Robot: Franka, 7 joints.
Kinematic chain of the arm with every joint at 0, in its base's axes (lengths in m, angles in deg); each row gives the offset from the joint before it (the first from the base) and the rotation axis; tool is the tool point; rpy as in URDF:
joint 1: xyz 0 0 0.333 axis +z
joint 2: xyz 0 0 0 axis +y
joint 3: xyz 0 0 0.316 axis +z
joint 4: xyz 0.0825 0 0 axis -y
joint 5: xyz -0.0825 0 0.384 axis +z
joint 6: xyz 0 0 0 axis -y
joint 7: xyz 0.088 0 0 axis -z
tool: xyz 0 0 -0.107 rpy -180 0 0
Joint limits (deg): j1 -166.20..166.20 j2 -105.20..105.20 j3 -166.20..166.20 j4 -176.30..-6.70 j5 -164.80..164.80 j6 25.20..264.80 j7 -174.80..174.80
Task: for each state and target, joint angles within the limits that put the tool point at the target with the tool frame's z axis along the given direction. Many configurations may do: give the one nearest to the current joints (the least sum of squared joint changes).
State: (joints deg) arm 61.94 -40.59 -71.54 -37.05 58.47 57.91 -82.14
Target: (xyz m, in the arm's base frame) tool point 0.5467 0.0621 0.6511 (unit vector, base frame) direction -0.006 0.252 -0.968
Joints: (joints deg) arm 68.49 -0.29 -64.71 -86.86 14.33 87.44 -82.14
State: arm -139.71 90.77 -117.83 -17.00 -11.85 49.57 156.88
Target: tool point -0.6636 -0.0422 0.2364 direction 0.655 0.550 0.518
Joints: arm -140.89 105.20 -89.66 -45.63 -21.63 48.42 156.88
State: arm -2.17 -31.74 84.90 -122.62 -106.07 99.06 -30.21
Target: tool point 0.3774 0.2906 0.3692 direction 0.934 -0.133 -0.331
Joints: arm -17.60 -15.19 53.96 -140.59 -100.88 144.91 -30.21
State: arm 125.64 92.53 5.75 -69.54 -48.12 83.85 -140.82
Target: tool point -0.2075 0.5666 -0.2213 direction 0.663 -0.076 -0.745
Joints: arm 110.55 102.73 5.70 -43.86 -47.29 114.26 -140.82
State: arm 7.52 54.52 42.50 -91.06 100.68 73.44 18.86
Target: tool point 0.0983 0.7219 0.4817 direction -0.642 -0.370 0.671
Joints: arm 56.06 67.78 47.44 -44.81 89.55 59.74 18.86
